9 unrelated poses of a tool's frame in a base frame.
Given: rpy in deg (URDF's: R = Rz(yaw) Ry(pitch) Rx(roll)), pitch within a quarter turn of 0, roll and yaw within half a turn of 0; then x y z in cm.
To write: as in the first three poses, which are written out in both.
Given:
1: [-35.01 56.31 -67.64 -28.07 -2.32 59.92]
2: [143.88 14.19 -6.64 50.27 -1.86 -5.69]
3: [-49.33 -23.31 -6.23 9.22 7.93 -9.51]
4: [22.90 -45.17 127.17 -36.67 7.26 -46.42]
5: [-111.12 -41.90 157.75 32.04 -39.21 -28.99]
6: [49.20 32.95 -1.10 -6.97 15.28 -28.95]
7: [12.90 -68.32 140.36 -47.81 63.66 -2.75]
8: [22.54 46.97 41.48 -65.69 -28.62 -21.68]
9: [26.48 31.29 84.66 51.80 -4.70 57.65]
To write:
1: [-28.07 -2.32 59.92 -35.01 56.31 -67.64]
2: [50.27 -1.86 -5.69 143.88 14.19 -6.64]
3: [9.22 7.93 -9.51 -49.33 -23.31 -6.23]
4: [-36.67 7.26 -46.42 22.90 -45.17 127.17]
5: [32.04 -39.21 -28.99 -111.12 -41.90 157.75]
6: [-6.97 15.28 -28.95 49.20 32.95 -1.10]
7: [-47.81 63.66 -2.75 12.90 -68.32 140.36]
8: [-65.69 -28.62 -21.68 22.54 46.97 41.48]
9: [51.80 -4.70 57.65 26.48 31.29 84.66]
